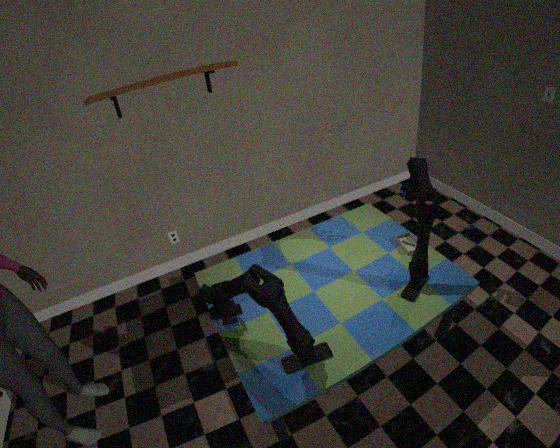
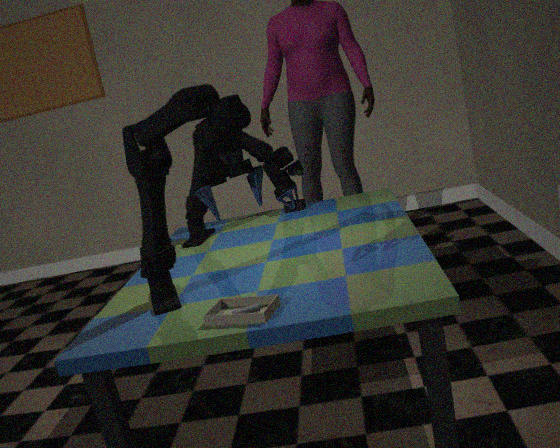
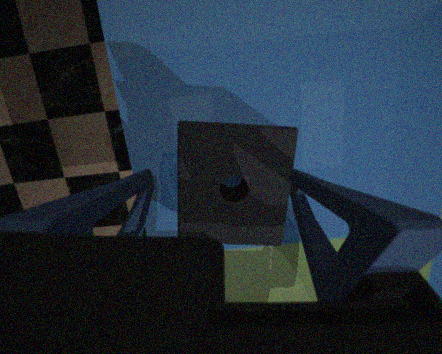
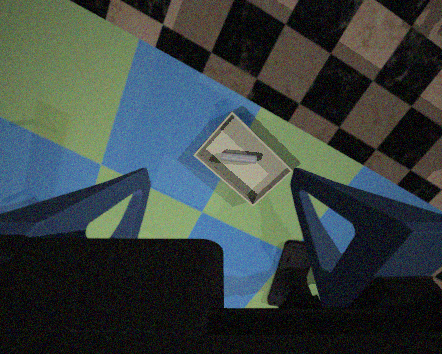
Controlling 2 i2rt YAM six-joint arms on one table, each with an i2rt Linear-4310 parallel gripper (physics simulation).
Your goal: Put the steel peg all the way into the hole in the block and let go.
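Places are measured from the left arm's base along level axes (x ahead, y left, z up), in centimetres.
Where they show: left gripper, between the fingertips: (image 1: 227,316) (image 3: 221,176); right gripper, between the fingertips: (image 1: 412,201) (image 2: 240,213) (image 4: 220,176); left arm's base, origin of its link: (image 1: 307,358) (image 2: 199,238); right arm's base, origin of its link: (image 1: 415,286) (image 2: 165,300) (image 4: 289,274).
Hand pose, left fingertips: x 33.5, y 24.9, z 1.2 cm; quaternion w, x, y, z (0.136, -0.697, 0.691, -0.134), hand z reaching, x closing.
Each offset is from my left fingertips to the centre of the thing. Level surfaces: height alone.
A dark square block {dy -0.8, dx -0.3, dz +0.3 cm} (image 3: 209,158) (image 2: 298,205) with a round hole (image 3: 233,189) in its top lies on a blue square at the table's edge. My left gripper (image 3: 221,176) (image 2: 289,197) (image 1: 230,321) is open and low over it, one finger on each side, not touching. The steel peg {dy -104.0, dx +5.2, dz -0.2 cm} (image 4: 240,156) (image 2: 243,309) lies flat in a shallow beige tray {dy -103.9, dx +4.2, dz +0.0 cm} (image 4: 267,181) (image 2: 212,321) (image 1: 407,242). My right gripper (image 4: 220,176) (image 2: 231,191) is open and empty, high above the tray.
The table top {dz -1.2 cm} (image 1: 367,329) (image 2: 394,284) is chequered blue and green. A person in a magenta shirt (image 2: 318,67) stands behind the table near the block. The right arm's base (image 4: 290,274) stands close to the tray. A wall shelf (image 1: 163,80) hangs high up.
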